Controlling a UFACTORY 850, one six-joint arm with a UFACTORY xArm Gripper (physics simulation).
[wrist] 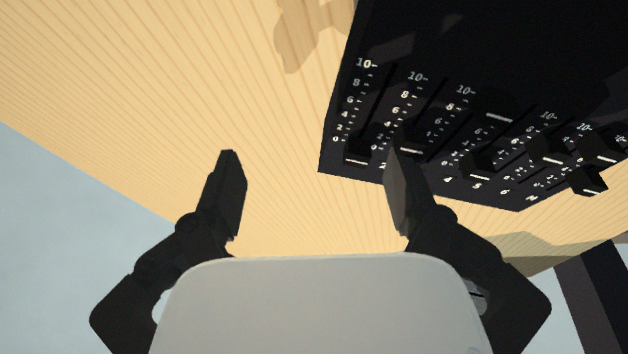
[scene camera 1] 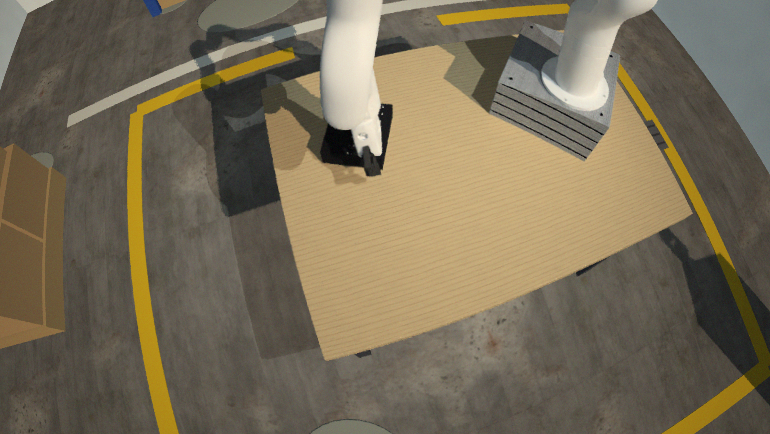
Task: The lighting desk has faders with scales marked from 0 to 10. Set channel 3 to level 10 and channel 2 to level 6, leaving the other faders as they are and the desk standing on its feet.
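Note:
The black lighting desk (scene camera 1: pixel 335 148) (wrist: pixel 520 40) lies on the wooden table, partly hidden by the arm in the scene view. In the wrist view, the channel 2 fader cap (wrist: pixel 411 142) is low on its scale, around 2, just beyond my right fingertip. The channel 3 fader cap (wrist: pixel 499 106) is near the top of its scale; its exact level is hard to read. The channel 1 cap (wrist: pixel 357 151) is near 0. My gripper (scene camera 1: pixel 372 173) (wrist: pixel 314 163) is open and empty by the desk's front edge. Its right finger overlaps that edge in view and hides label 3.
The table (scene camera 1: pixel 474 226) (wrist: pixel 150 100) extends to both sides of the desk. The robot's grey base block (scene camera 1: pixel 544 115) stands at the table's right rear in the scene view. Other fader caps, such as the channel 4 cap (wrist: pixel 477 165), stand up from the desk. A brown cabinet (scene camera 1: pixel 24 269) stands on the floor at left.

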